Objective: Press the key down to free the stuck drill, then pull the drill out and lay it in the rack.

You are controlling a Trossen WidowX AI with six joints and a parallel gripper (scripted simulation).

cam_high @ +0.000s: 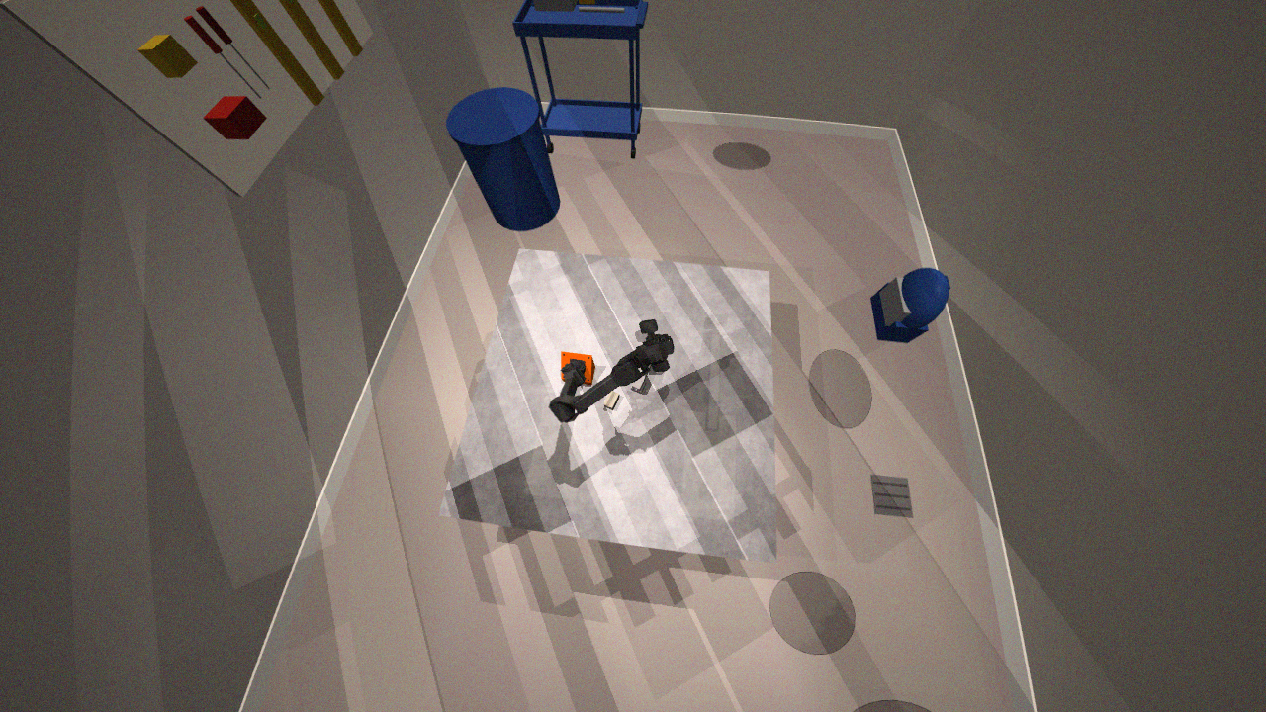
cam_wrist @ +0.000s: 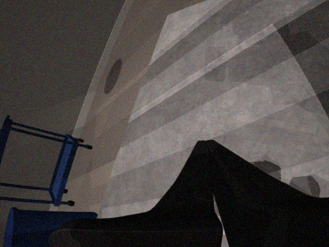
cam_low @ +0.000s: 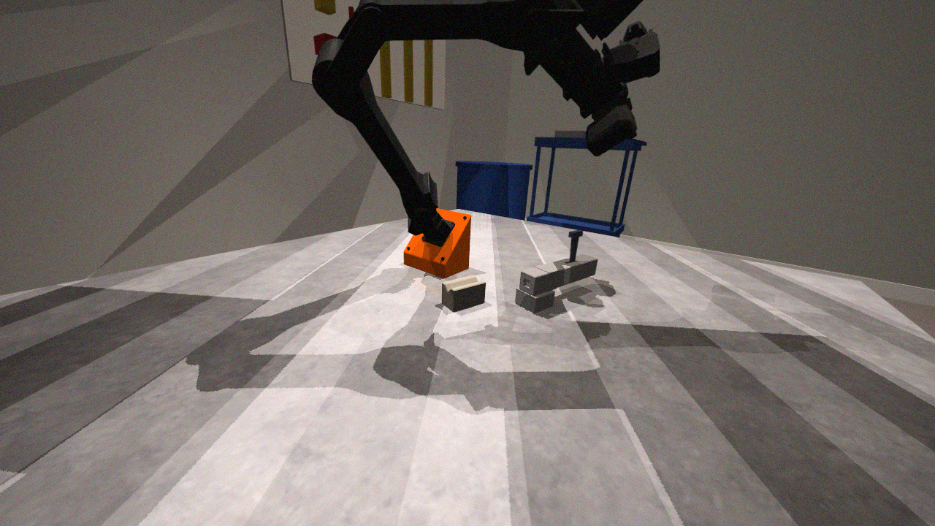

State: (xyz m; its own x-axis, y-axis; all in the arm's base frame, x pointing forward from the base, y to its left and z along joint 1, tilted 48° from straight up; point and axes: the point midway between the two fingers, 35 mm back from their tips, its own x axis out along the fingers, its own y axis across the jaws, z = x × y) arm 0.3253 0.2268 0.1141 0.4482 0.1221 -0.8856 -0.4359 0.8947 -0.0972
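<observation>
Now: the blue key 60 mm behind my gripper tip, 20 mm to the right of it and 200 mm below it. The rest, counted from my gripper tip: drill 70 mm behind, 70 mm to the right, 250 mm below; rack 180 mm behind, 200 mm to the right, 280 mm below.
</observation>
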